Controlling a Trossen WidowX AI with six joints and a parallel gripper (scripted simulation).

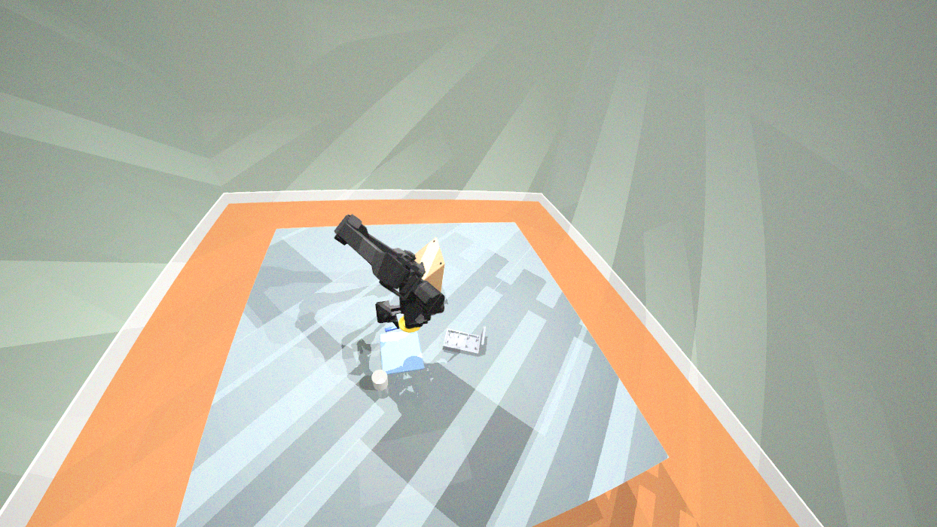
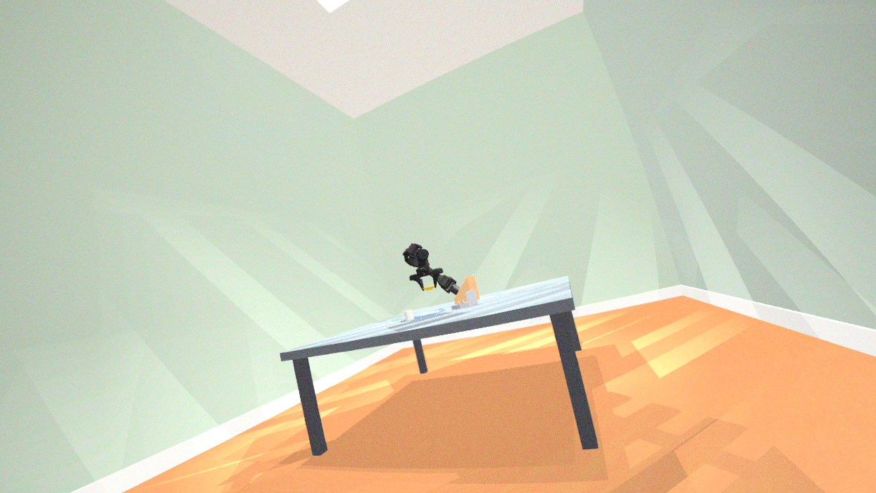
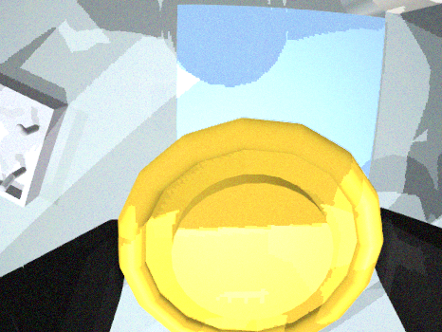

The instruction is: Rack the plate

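Now: the grey dish rack 2 cm ahead of my gripper tip, 18 cm to the left of it and 11 cm below it. From my gripper tip the other things lie so: yellow plate 1 cm above; then white cup 11 cm ahead, 11 cm to the right, 11 cm below; then light blue mat 1 cm ahead, 3 cm to the right, 13 cm below.
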